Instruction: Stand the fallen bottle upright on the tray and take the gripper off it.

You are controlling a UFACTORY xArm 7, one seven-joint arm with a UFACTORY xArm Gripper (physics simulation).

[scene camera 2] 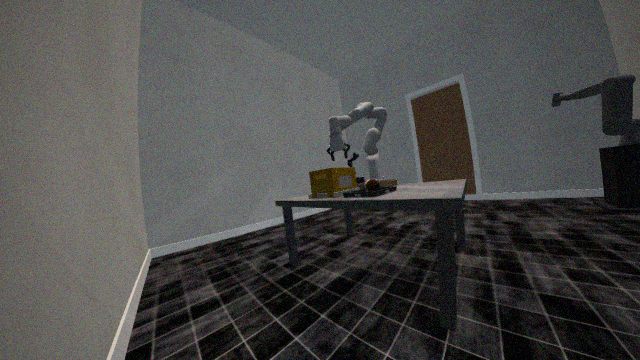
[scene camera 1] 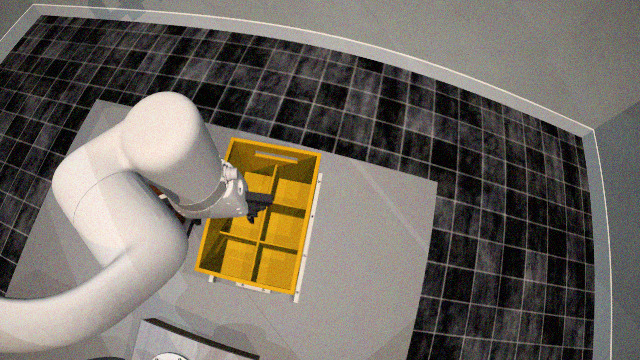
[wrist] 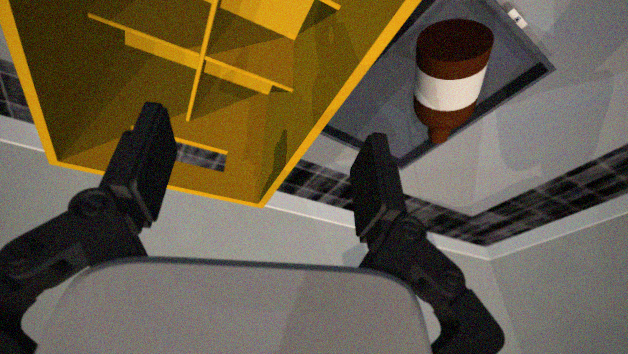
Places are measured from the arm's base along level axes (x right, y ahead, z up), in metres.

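Pixels of known places: gripper, fingertip midpoint: (scene camera 2: pixel 339 159) (scene camera 1: pixel 225 215) (wrist: pixel 270 139).
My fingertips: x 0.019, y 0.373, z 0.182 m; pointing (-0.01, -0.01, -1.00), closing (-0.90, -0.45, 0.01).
Observation:
Behind a point stands the place of what it marks.
The brown bottle (wrist: pixel 450 92) {x -0.181, y 0.353, z 0.026 m} (scene camera 2: pixel 371 185) {x -0.237, y 0.408, z -0.005 m} with a white label lies on its side on the dark grey tray (wrist: pixel 385 107) {x -0.204, y 0.447, z -0.047 m}. In the wrist view it is at the upper right, its neck end at the tray's dark rim. In scene camera 1 the arm hides nearly all of the bottle and tray; a small brown part of the bottle (scene camera 1: pixel 157 190) {x -0.215, y 0.377, z 0.026 m} shows beside the arm. My gripper (wrist: pixel 270 139) {x 0.019, y 0.373, z 0.182 m} (scene camera 2: pixel 339 158) {x 0.019, y 0.373, z 0.182 m} is open, with nothing between its fingers. It hangs above the yellow crate, apart from the bottle, which is beyond the right finger in the wrist view.
The tall yellow crate (scene camera 1: pixel 307 220) {x 0.143, y 0.434, z 0.123 m} (scene camera 2: pixel 321 182) {x 0.023, y 0.549, z 0.044 m} (wrist: pixel 345 92) {x -0.029, y 0.367, z 0.123 m}, with divided compartments, stands right beside the tray. White strips (scene camera 1: pixel 300 280) {x 0.172, y 0.333, z -0.023 m} run along the crate's foot. The arm's base box (scene camera 1: pixel 175 340) {x -0.027, y 0.087, z 0.006 m} is at the bottom of scene camera 1. A second robot (scene camera 2: pixel 617 105) stands far right.

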